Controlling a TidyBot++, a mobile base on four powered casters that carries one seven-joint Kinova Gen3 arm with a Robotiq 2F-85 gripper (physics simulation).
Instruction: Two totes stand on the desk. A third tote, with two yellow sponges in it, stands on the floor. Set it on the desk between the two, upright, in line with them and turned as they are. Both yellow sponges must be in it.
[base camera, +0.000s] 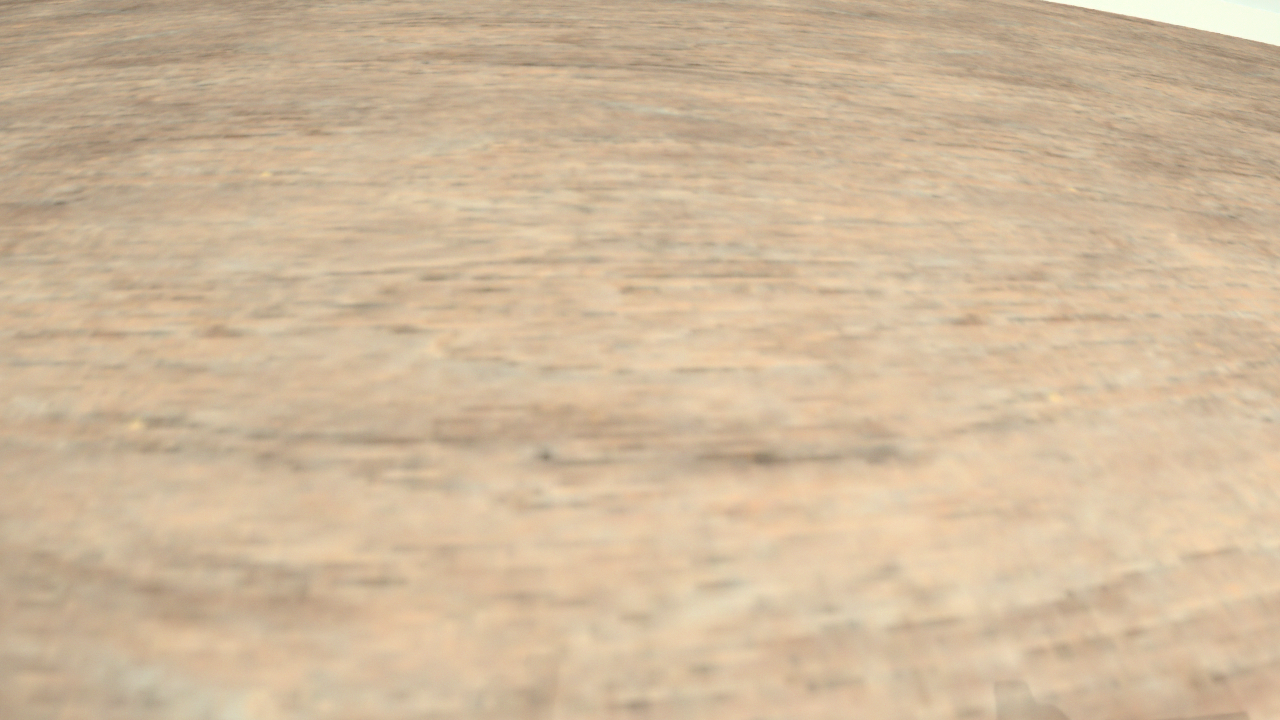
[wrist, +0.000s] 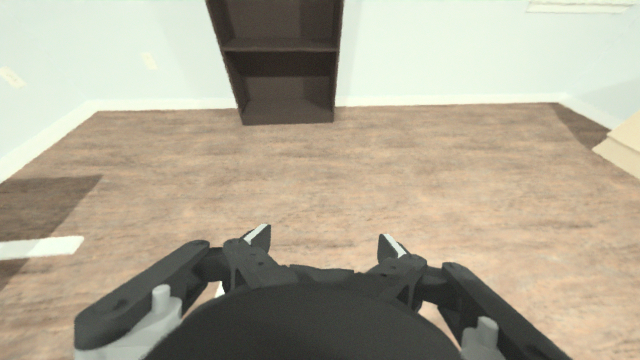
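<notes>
My gripper (wrist: 323, 240) is open in the wrist view, its two dark fingers wide apart with nothing between them. It is above the wood floor (wrist: 320, 175) (base camera: 626, 358). None of the three totes shows in the base camera view or the wrist view. The yellow sponges do not show in either view. No desk top shows. A white bar (wrist: 42, 247) lies at the left edge of the wrist view, with a dark shadow around it; I cannot tell what it belongs to.
A dark brown bookcase (wrist: 287, 120) stands against the far wall (wrist: 425, 55). The corner of a beige cabinet (wrist: 622, 147) shows at the right edge. A window sill shows at the upper right. A pale strip shows at the base camera view's top right.
</notes>
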